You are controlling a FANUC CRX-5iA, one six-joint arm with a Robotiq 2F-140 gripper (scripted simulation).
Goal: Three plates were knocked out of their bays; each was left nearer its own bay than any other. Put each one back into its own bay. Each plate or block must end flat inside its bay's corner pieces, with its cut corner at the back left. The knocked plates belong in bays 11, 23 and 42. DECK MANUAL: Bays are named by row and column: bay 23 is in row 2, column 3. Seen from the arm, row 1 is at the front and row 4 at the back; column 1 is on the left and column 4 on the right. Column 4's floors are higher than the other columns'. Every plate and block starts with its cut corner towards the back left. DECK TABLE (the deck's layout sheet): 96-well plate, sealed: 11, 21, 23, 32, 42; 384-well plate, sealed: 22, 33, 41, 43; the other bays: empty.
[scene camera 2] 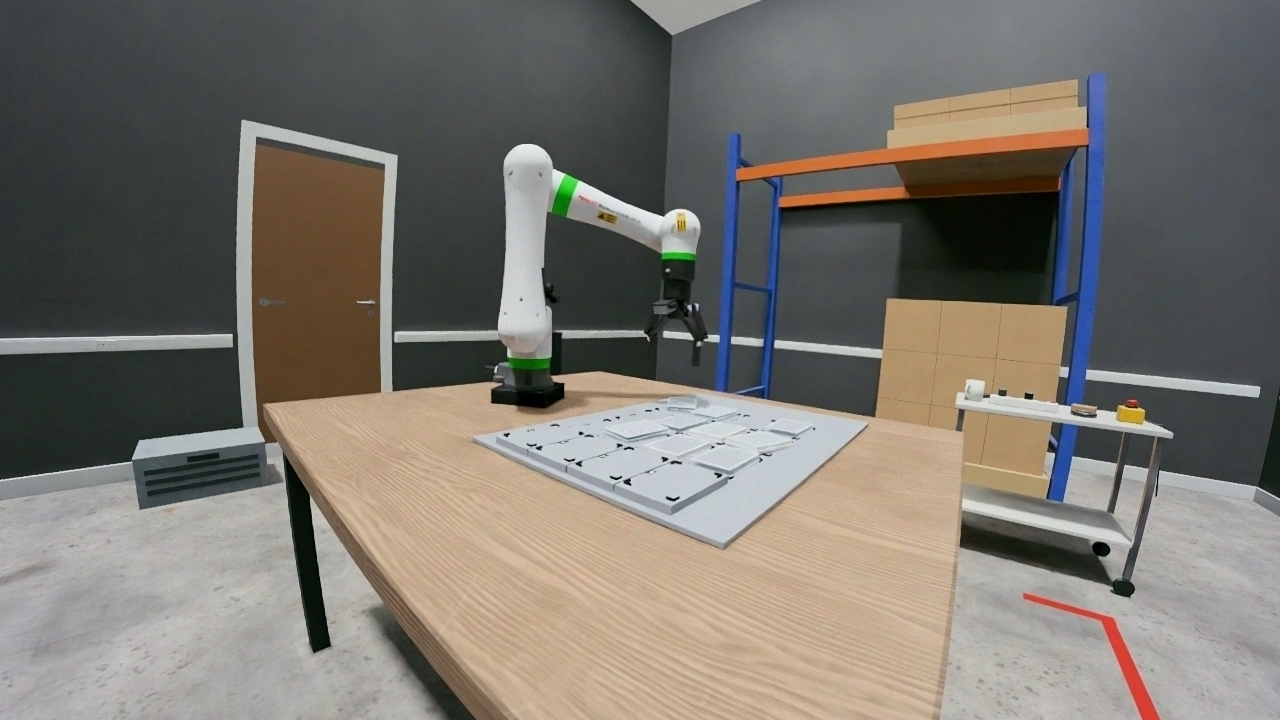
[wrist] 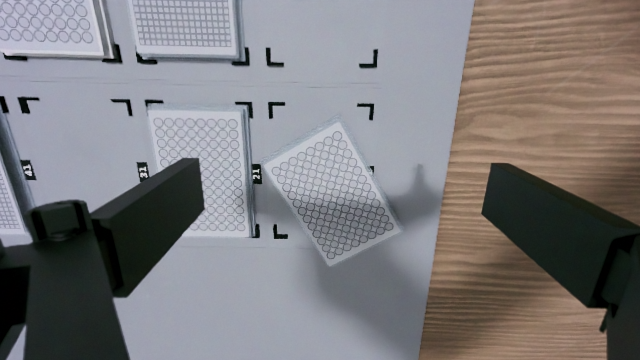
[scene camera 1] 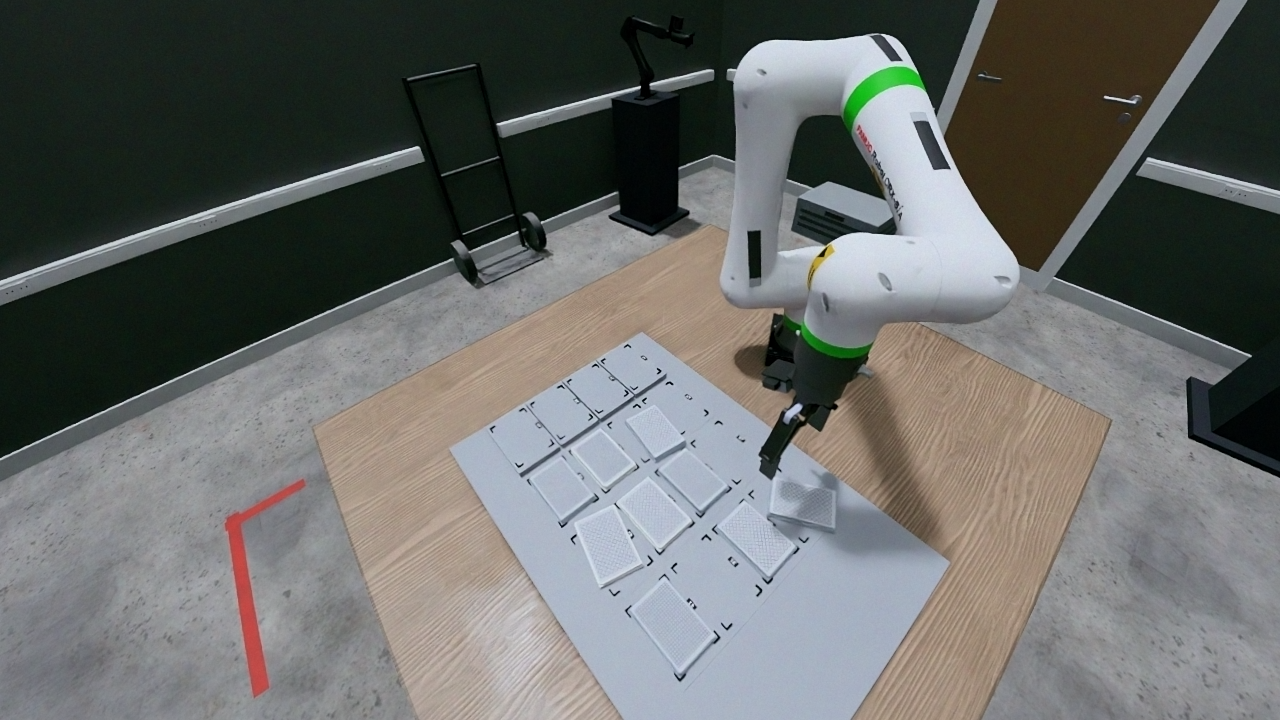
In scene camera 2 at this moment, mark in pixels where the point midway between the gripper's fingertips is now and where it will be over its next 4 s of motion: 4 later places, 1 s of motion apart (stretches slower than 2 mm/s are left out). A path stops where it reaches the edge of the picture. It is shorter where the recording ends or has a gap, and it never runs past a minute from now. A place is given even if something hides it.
The gripper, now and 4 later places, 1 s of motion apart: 673,362; 664,365; 649,369; 632,374; 631,376
